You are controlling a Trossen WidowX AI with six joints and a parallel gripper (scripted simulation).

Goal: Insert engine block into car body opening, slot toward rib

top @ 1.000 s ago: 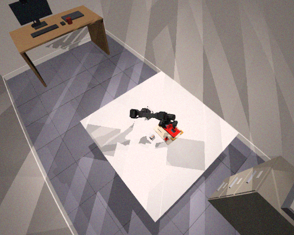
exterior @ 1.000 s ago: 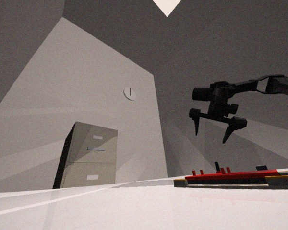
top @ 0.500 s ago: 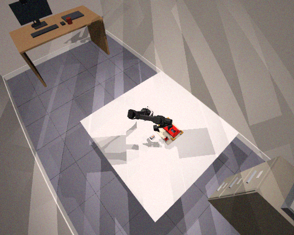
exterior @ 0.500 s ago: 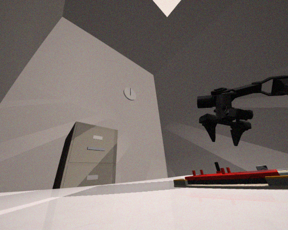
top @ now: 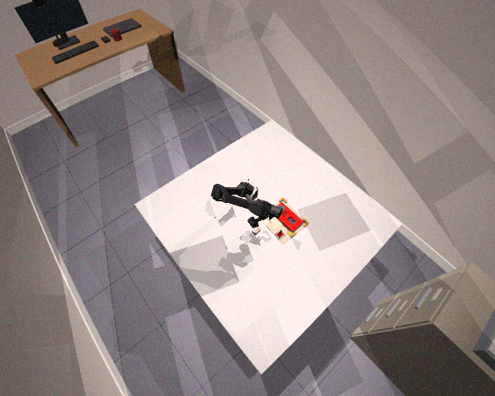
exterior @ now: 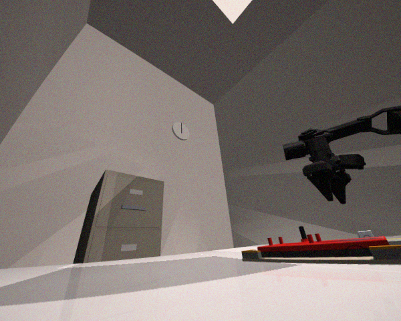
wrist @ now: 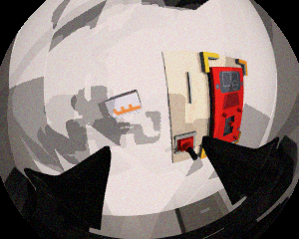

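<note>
Now: the engine block 2 cm behind my gripper tip, 3 cm to the right of it and 10 cm below it.
</note>
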